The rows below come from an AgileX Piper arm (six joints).
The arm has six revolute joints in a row. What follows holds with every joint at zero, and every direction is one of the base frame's.
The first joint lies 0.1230 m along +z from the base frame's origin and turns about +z.
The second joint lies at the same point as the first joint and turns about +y.
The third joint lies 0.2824 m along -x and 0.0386 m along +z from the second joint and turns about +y.
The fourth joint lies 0.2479 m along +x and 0.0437 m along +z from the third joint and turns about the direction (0.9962, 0, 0.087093).
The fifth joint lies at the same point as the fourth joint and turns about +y.
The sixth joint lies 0.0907 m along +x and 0.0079 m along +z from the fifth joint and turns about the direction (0.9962, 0, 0.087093).
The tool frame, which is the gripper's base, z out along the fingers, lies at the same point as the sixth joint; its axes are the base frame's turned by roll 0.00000, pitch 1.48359 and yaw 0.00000 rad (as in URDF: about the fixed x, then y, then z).
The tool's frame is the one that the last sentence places.
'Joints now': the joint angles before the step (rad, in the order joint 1, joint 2, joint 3, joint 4, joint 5, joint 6). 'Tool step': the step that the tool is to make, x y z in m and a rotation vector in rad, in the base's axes. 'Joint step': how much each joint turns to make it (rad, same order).
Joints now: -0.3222, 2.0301, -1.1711, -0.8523, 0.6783, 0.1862
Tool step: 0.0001, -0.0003, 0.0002, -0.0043, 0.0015, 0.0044
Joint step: 0.0000, 0.0000, 0.0000, -0.0063, 0.0001, -0.0001
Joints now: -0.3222, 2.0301, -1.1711, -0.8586, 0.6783, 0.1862
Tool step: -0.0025, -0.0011, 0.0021, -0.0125, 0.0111, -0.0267
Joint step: -0.0001, -0.0044, 0.0000, -0.0058, 0.0298, 0.0173
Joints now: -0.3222, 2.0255, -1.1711, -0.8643, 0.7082, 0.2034
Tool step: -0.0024, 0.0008, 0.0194, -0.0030, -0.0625, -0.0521
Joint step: -0.0001, -0.0533, 0.0003, 0.0210, 0.0156, 0.0353
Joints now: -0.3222, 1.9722, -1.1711, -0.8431, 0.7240, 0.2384
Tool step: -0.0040, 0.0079, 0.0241, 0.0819, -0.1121, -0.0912
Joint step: 0.0000, -0.0775, 0.0003, 0.1424, -0.0021, 0.0039
